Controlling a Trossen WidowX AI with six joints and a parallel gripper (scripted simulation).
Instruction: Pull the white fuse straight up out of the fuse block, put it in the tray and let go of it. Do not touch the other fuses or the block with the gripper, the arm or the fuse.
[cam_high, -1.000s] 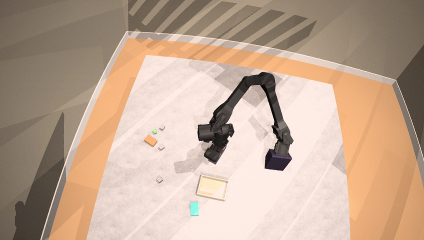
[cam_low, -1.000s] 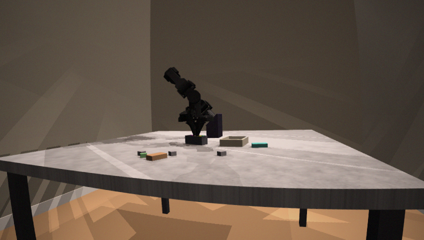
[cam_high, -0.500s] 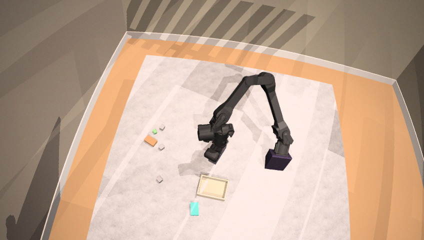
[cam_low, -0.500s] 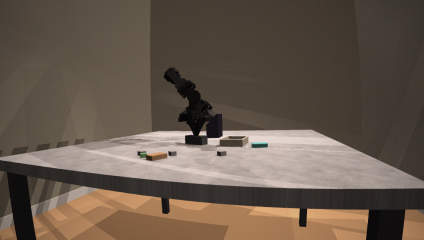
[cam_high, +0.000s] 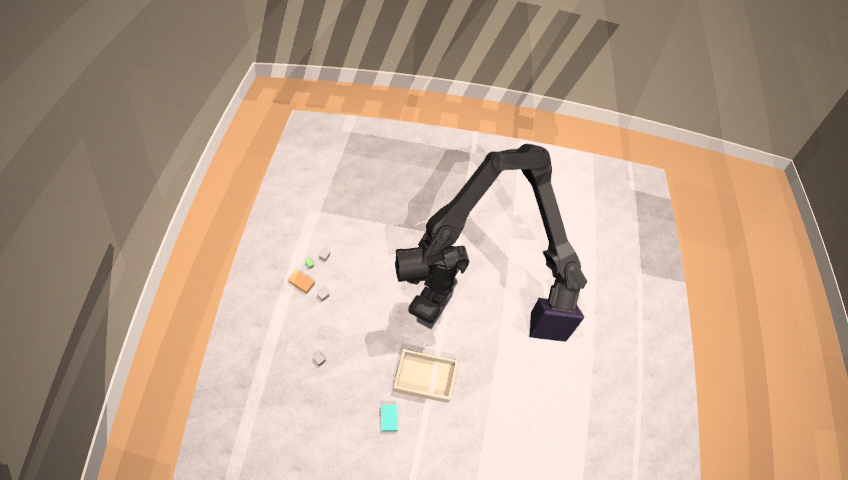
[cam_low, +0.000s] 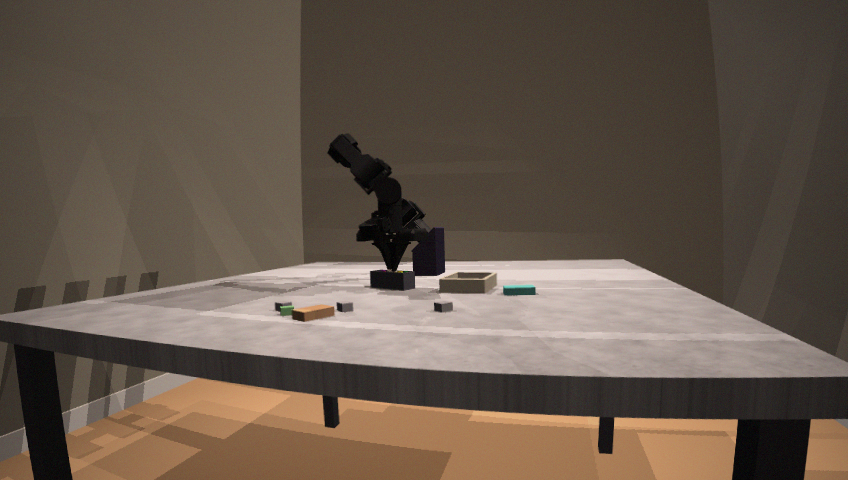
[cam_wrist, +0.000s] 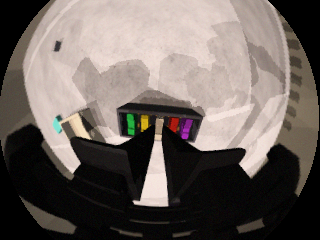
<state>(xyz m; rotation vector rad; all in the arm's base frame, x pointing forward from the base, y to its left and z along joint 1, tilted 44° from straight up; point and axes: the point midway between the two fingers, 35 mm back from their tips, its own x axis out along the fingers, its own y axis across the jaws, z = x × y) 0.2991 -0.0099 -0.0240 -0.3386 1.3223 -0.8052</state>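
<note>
Right now the beige tray is 1 cm behind my gripper tip, 19 cm to the left of it and 4 cm below it. The rest, counted from my gripper tip: white fuse: 1 cm below; teal block: 5 cm ahead, 31 cm to the left, 3 cm below; small green cube: 34 cm ahead, 5 cm to the right, 3 cm below.
</note>
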